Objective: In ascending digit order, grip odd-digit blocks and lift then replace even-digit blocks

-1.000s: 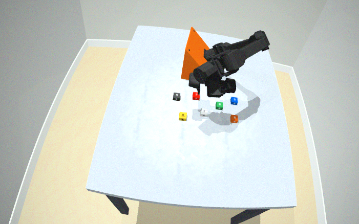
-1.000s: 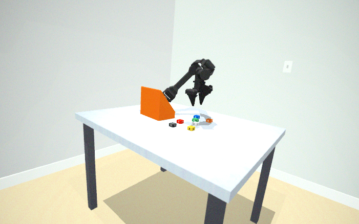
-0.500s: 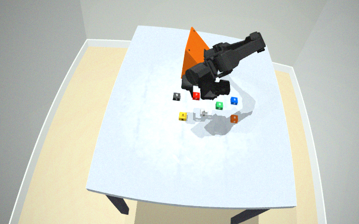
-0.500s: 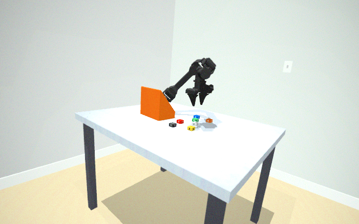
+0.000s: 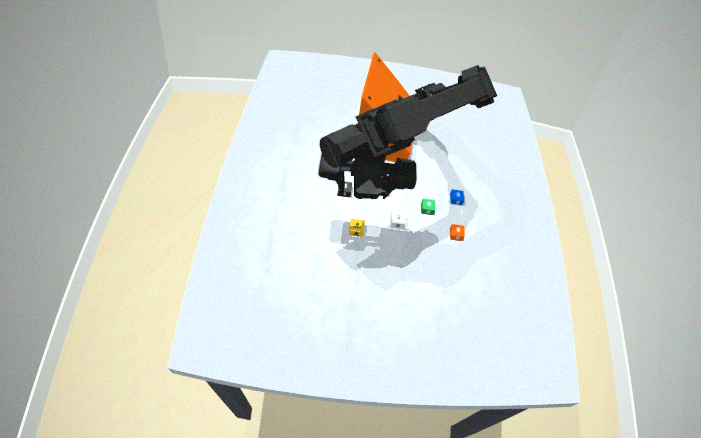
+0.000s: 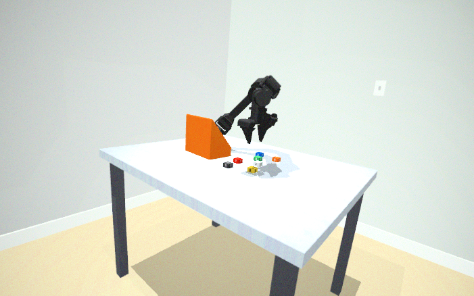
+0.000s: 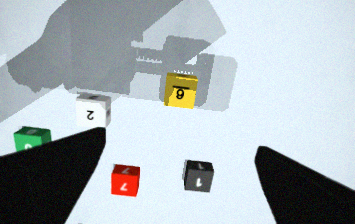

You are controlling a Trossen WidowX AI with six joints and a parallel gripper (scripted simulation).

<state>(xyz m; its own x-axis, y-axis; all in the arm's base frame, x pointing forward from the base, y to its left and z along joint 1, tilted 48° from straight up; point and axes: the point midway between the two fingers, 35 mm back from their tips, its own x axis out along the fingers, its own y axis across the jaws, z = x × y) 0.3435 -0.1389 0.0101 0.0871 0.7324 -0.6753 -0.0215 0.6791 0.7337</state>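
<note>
Right now my gripper tip is 160 mm to the right of the green block, 120 mm above it and 90 mm past it. From my gripper tip the other things lie so: yellow block (120 mm below); then white block (120 mm below, 90 mm to the left, 40 mm behind); then black block (120 mm below, 110 mm behind, 40 mm to the right).
</note>
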